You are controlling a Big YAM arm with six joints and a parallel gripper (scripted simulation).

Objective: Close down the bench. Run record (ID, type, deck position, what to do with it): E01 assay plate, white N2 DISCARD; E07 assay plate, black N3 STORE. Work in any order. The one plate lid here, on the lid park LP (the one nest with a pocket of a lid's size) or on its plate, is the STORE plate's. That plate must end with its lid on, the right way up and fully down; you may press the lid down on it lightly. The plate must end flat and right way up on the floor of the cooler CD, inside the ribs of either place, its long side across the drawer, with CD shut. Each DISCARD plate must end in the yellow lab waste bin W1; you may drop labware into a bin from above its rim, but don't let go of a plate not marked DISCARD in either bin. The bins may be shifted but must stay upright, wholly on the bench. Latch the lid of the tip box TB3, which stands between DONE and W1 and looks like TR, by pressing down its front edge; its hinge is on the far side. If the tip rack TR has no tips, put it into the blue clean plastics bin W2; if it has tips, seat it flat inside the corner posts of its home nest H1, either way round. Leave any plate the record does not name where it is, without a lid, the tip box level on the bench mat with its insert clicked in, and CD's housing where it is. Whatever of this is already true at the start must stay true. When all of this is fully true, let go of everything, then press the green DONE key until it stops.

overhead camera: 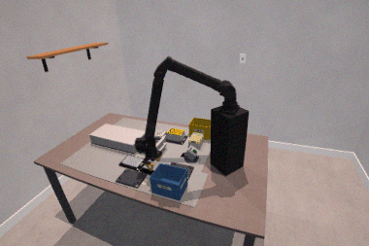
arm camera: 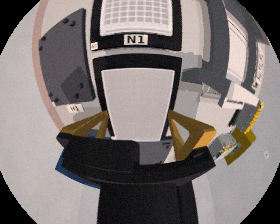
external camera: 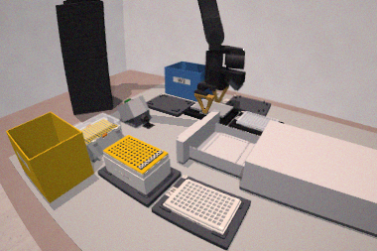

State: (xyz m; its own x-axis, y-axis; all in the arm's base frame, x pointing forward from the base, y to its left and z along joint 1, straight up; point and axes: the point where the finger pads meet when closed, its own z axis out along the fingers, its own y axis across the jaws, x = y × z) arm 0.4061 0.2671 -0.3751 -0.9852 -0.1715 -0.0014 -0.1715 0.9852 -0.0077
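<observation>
Right now the plate lid is right at my hand. Also, from my hand: dark lid park nest: 160 mm behind, 60 mm to the right, 20 mm below; black slab: 20 mm below; black plate: 10 mm below.
</observation>
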